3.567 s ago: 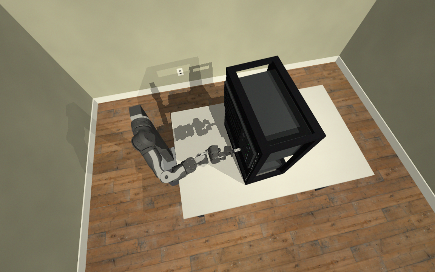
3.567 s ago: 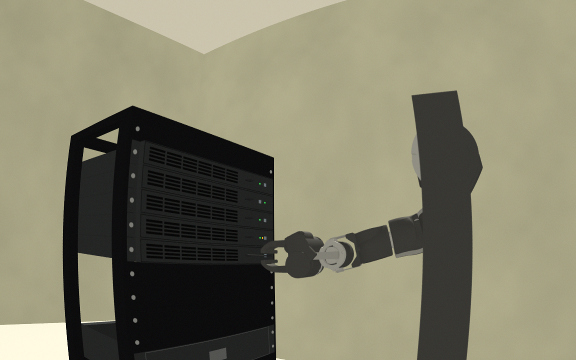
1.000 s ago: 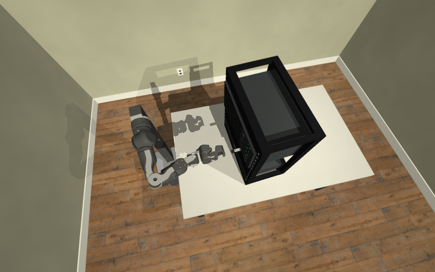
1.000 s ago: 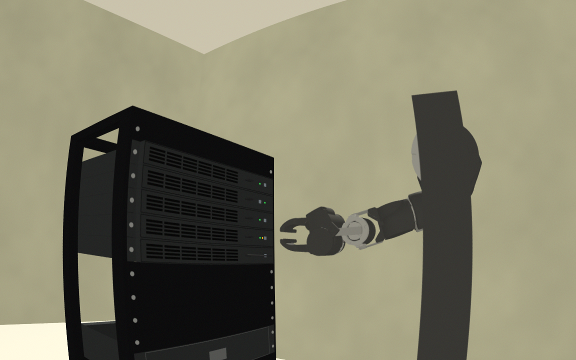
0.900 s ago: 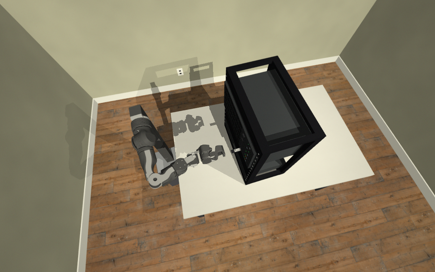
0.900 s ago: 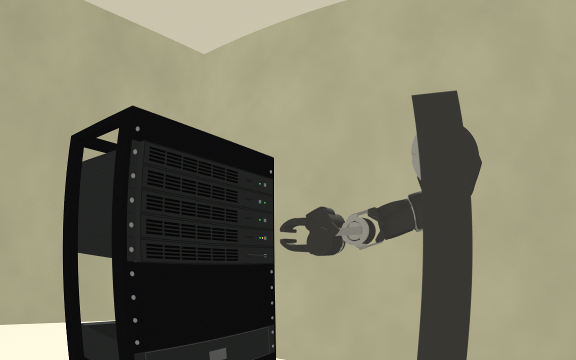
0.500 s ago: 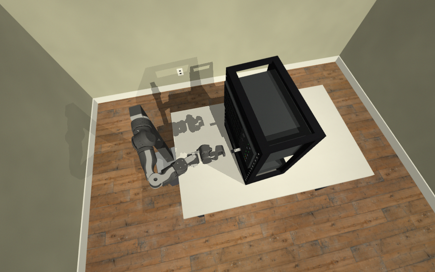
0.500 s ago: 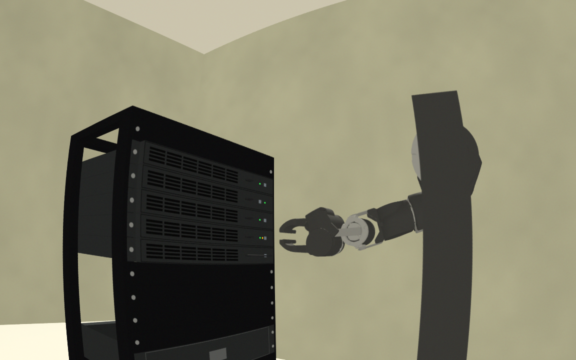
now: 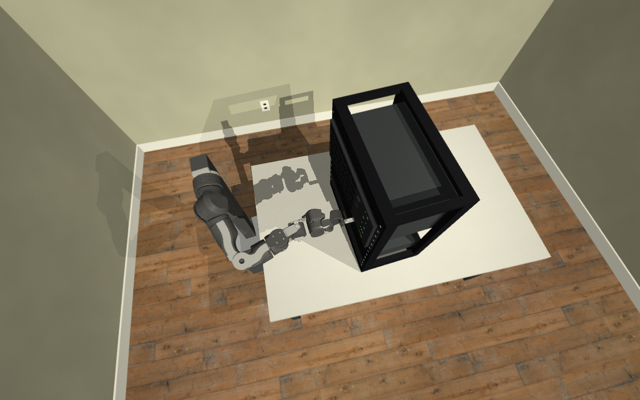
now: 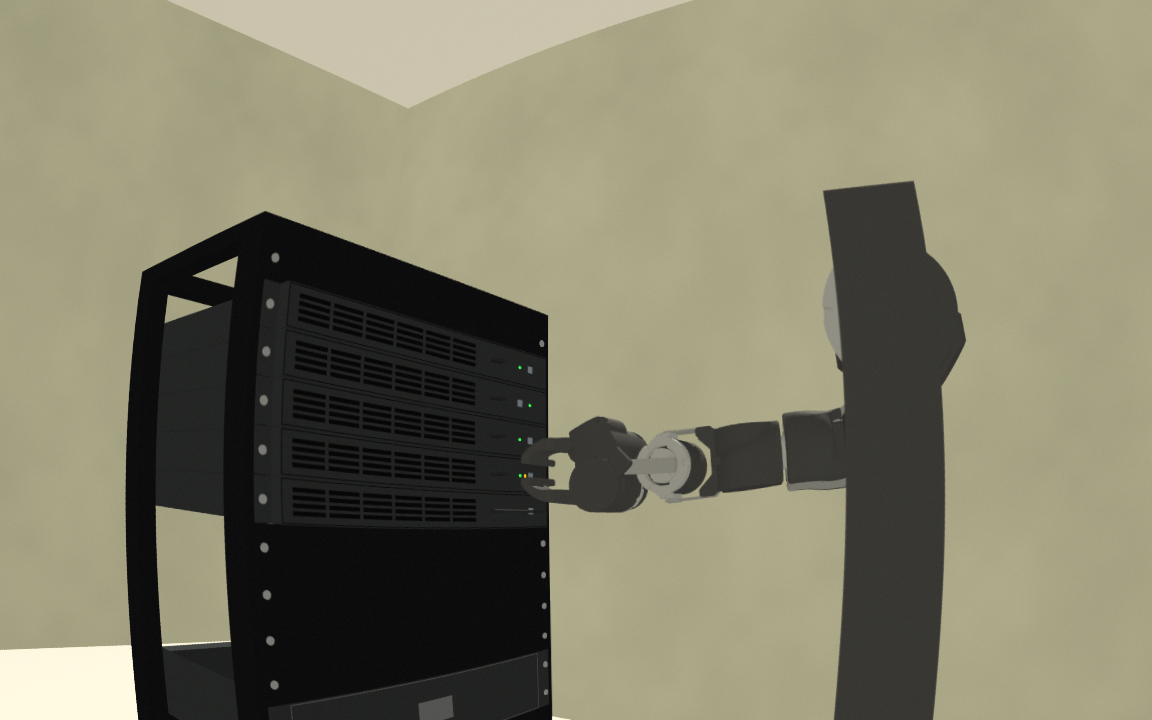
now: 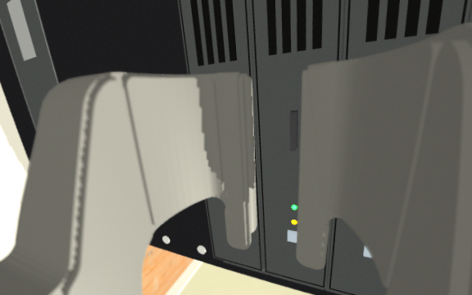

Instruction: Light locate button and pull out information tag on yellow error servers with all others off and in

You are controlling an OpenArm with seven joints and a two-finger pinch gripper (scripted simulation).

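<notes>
Right now my hand is 50 mm above the pale information tag and 40 mm short of it.
</notes>
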